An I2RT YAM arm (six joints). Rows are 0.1 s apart.
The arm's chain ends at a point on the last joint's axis. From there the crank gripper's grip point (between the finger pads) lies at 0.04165 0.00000 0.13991 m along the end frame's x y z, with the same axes.
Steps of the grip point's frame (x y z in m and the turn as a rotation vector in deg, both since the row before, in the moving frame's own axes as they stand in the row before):
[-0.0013 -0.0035 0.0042 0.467 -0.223 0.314]
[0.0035 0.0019 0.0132 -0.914 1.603 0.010]
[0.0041 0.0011 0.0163 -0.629 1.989 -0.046]
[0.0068 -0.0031 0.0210 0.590 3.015 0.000]
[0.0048 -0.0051 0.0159 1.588 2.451 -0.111]
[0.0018 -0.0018 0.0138 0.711 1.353 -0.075]
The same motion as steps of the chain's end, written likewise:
[-0.0008 -0.0026 0.0040 0.467 -0.223 0.314]
[-0.0004 -0.0003 0.0144 -0.914 1.603 0.010]
[-0.0007 -0.0004 0.0178 -0.629 1.989 -0.046]
[-0.0005 -0.0017 0.0234 0.590 3.015 0.000]
[-0.0011 -0.0012 0.0179 1.588 2.451 -0.111]
[-0.0015 0.0000 0.0148 0.711 1.353 -0.075]

